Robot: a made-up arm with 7 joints. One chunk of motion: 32 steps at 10 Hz.
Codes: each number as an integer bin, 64 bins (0 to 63) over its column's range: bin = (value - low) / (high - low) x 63, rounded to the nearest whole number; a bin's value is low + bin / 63 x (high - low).
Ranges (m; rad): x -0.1..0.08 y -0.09..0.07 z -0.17..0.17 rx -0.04..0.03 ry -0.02..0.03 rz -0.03..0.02
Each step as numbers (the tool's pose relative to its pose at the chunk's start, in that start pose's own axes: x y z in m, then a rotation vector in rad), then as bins.
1 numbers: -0.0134 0.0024 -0.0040 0.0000 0.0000 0.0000
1 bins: 30 36 31 36 25 38
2 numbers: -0.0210 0.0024 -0.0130 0.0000 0.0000 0.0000
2 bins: 28 36 29 36 25 38
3 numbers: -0.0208 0.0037 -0.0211 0.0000 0.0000 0.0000
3 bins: 28 37 28 36 25 38
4 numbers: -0.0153 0.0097 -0.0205 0.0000 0.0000 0.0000
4 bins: 30 39 28 36 25 38
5 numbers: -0.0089 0.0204 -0.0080 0.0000 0.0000 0.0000
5 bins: 32 43 30 36 25 38
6 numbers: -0.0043 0.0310 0.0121 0.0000 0.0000 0.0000
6 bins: 33 48 34 36 25 38
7 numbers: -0.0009 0.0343 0.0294 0.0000 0.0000 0.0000
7 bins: 35 49 37 36 25 38
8 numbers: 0.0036 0.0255 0.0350 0.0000 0.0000 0.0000
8 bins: 36 45 38 36 25 38
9 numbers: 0.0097 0.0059 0.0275 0.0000 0.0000 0.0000
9 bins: 38 38 37 36 25 38
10 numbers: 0.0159 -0.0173 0.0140 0.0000 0.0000 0.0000
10 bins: 41 29 34 36 25 38
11 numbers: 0.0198 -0.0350 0.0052 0.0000 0.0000 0.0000
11 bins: 42 22 32 36 25 38
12 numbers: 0.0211 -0.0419 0.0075 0.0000 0.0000 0.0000
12 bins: 42 19 33 36 25 38
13 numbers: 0.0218 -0.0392 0.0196 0.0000 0.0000 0.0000
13 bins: 43 20 35 36 25 38
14 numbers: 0.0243 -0.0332 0.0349 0.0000 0.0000 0.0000
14 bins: 44 22 38 36 25 38
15 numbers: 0.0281 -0.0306 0.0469 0.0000 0.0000 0.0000
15 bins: 45 23 40 36 25 38
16 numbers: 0.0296 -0.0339 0.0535 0.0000 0.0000 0.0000
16 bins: 45 22 41 36 25 38
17 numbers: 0.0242 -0.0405 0.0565 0.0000 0.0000 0.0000
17 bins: 43 19 42 36 25 38
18 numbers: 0.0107 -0.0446 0.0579 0.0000 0.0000 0.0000
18 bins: 39 18 42 36 25 38
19 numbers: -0.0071 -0.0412 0.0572 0.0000 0.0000 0.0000
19 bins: 33 19 42 36 25 38
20 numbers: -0.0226 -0.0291 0.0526 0.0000 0.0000 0.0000
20 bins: 27 24 41 36 25 38
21 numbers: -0.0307 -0.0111 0.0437 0.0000 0.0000 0.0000
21 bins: 24 31 40 36 25 38
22 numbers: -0.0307 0.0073 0.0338 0.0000 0.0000 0.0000
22 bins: 24 38 38 36 25 38
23 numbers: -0.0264 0.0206 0.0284 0.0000 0.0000 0.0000
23 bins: 26 44 37 36 25 38
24 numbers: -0.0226 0.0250 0.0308 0.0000 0.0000 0.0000
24 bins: 27 45 37 36 25 38
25 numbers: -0.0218 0.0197 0.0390 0.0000 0.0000 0.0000
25 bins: 27 43 39 36 25 38
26 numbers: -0.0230 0.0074 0.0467 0.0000 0.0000 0.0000
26 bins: 27 38 40 36 25 38
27 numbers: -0.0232 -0.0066 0.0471 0.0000 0.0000 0.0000
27 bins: 27 33 40 36 25 38
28 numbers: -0.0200 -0.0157 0.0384 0.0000 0.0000 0.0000
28 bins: 28 29 39 36 25 38
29 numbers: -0.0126 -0.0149 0.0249 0.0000 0.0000 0.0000
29 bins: 31 30 36 36 25 38
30 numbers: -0.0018 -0.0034 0.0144 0.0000 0.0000 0.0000
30 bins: 34 34 34 36 25 38
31 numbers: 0.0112 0.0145 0.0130 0.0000 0.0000 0.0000
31 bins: 39 41 34 36 25 38
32 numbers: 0.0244 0.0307 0.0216 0.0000 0.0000 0.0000
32 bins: 44 48 36 36 25 38
